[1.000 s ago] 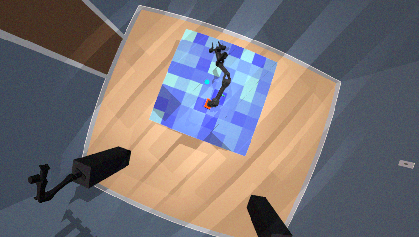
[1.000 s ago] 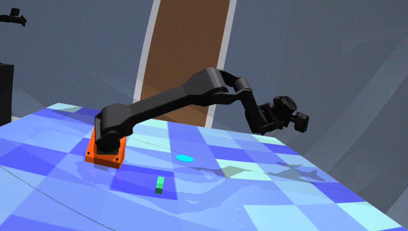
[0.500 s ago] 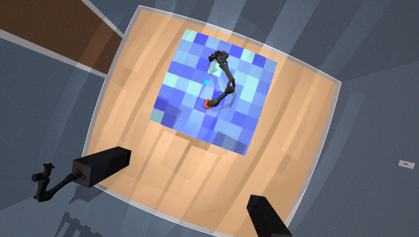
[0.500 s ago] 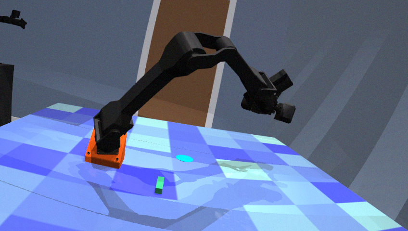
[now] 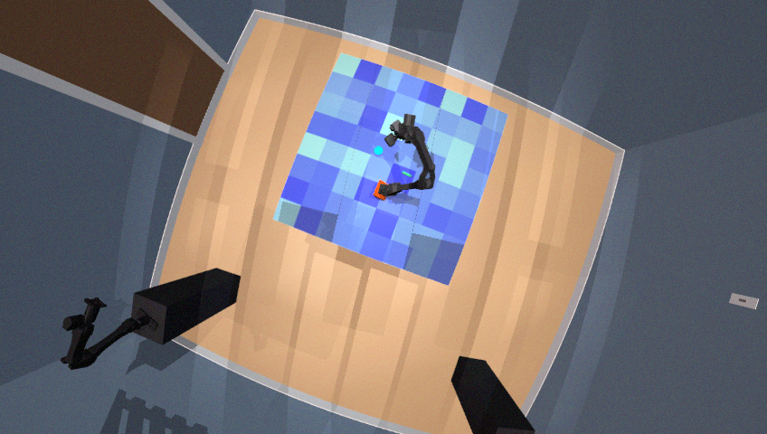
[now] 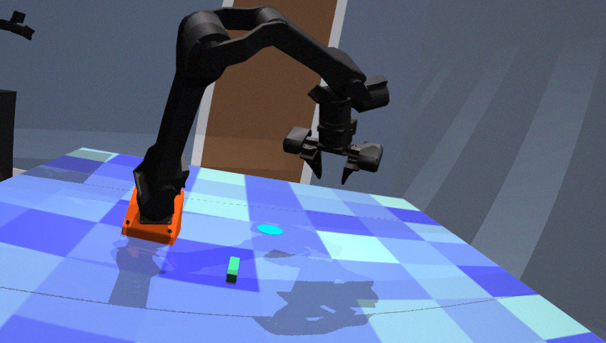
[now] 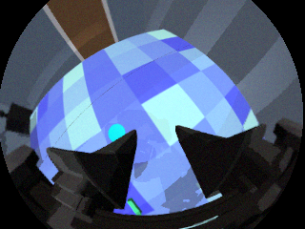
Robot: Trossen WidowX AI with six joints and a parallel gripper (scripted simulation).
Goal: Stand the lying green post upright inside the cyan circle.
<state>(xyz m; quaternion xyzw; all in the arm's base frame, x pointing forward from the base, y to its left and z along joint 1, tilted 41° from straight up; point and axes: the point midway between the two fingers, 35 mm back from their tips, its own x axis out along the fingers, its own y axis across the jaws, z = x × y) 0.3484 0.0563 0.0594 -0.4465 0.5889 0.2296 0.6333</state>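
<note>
Now: the green post 200 mm behind my gripper tip, 150 mm to the right of it and 140 mm below it. From my gripper tip the other things lie so: cyan circle (90 mm behind, 80 mm to the left, 150 mm below).
</note>
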